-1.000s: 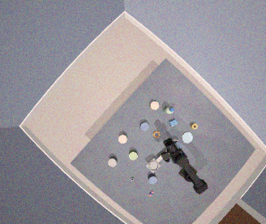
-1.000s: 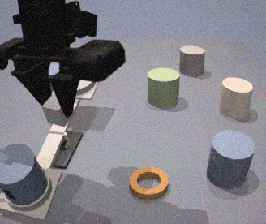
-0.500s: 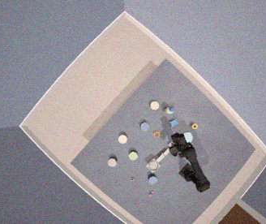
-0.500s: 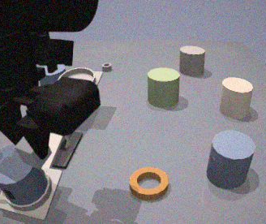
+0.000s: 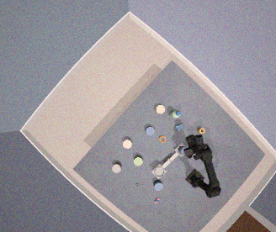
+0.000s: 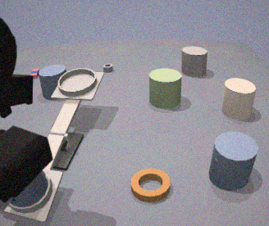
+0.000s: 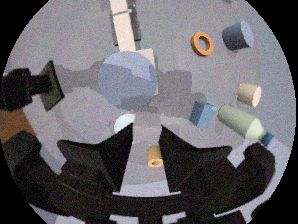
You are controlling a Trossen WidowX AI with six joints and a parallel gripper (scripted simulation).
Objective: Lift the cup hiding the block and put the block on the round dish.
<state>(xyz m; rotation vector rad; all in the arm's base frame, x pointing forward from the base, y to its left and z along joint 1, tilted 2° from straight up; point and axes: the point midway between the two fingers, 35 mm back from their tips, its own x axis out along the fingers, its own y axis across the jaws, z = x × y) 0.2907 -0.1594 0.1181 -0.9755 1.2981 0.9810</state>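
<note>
My gripper tip is now 9 cm above the pale blue round dish, 6 cm to the left of it and 5 cm past it. The rest, counted from my gripper tip: balance beam: 20 cm to the left, 6 cm below; balance: 20 cm to the left, 7 cm below; pale grey block: 1 cm above.
</note>
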